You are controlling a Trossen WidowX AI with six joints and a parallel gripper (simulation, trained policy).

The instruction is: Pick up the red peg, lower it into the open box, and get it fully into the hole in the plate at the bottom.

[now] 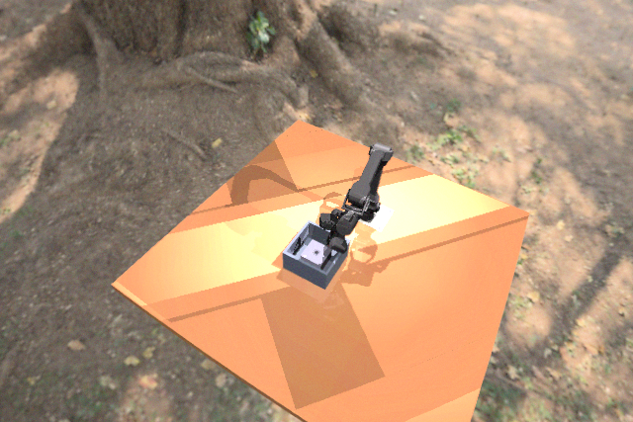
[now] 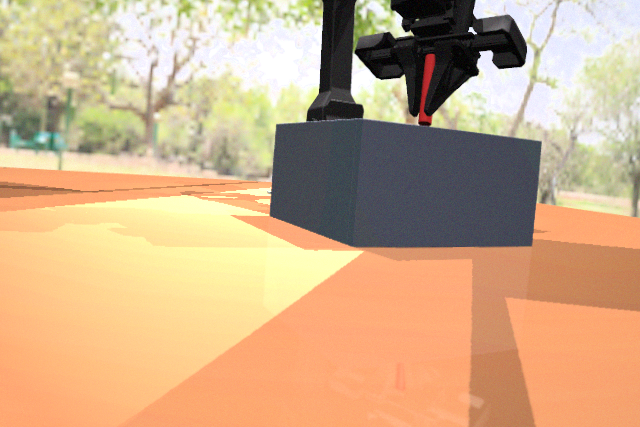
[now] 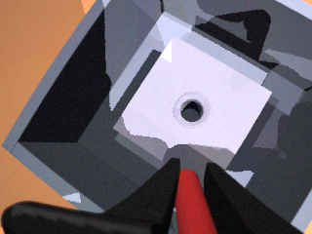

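Now: the red peg 3 cm above my gripper tip, 2 cm to the left of it and 1 cm behind it. Round my gripper tip: plate 7 cm below, 3 cm to the right, 2 cm ahead; then grey box 9 cm below, 3 cm to the right, 2 cm ahead.
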